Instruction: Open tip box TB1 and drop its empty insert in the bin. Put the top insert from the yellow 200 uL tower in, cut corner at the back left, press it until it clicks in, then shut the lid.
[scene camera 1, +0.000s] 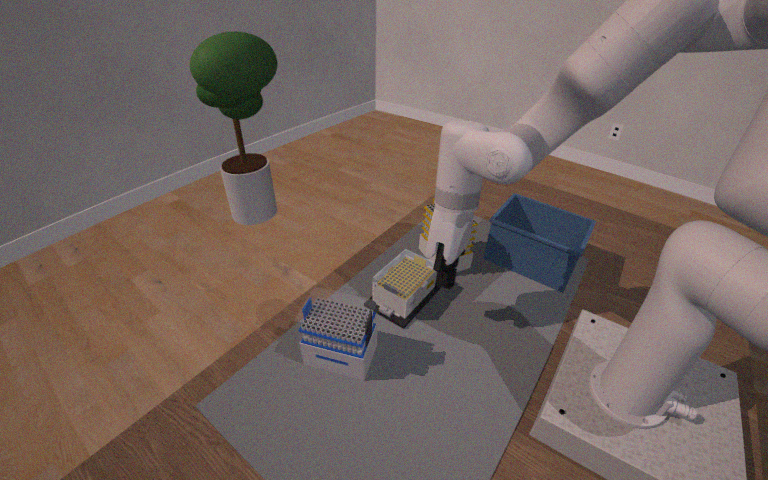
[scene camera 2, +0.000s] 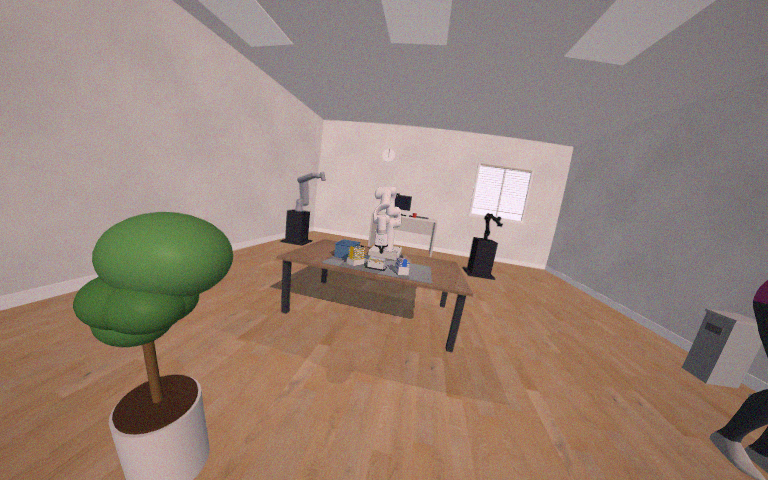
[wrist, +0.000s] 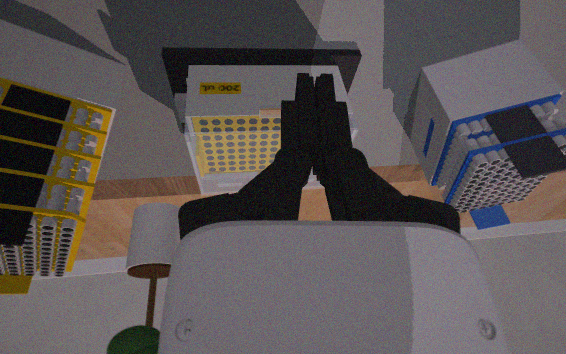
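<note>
Tip box TB1 (scene camera 1: 390, 298) (scene camera 2: 375, 263) (wrist: 240, 102) stands on a black base (scene camera 1: 403, 322) (wrist: 225, 56). Its clear lid (wrist: 235, 183) appears down over the yellow insert (scene camera 1: 406, 277) (wrist: 240, 145). My gripper (scene camera 1: 447, 281) (scene camera 2: 381, 249) (wrist: 310, 94) is shut and empty. Its fingertips are at the box's front side, in front of its right part in the wrist view, hiding part of the insert and the TB1 label; contact cannot be told. The yellow 200 uL tower (scene camera 1: 427, 223) (scene camera 2: 356, 253) (wrist: 75, 165) stands beside the box, partly hidden behind the arm in scene camera 1. The blue bin (scene camera 1: 532, 240) (scene camera 2: 344, 249) stands beyond.
A blue-trimmed tip tower (scene camera 1: 336, 339) (scene camera 2: 402, 266) (wrist: 495, 145) stands on the other side of TB1 from the yellow tower. A grey mat (scene camera 1: 368, 430) lies under the boxes. The arm's pale base plate (scene camera 1: 696, 447) is at the right. A potted plant (scene camera 1: 249, 189) (scene camera 2: 161, 447) stands off the table.
</note>
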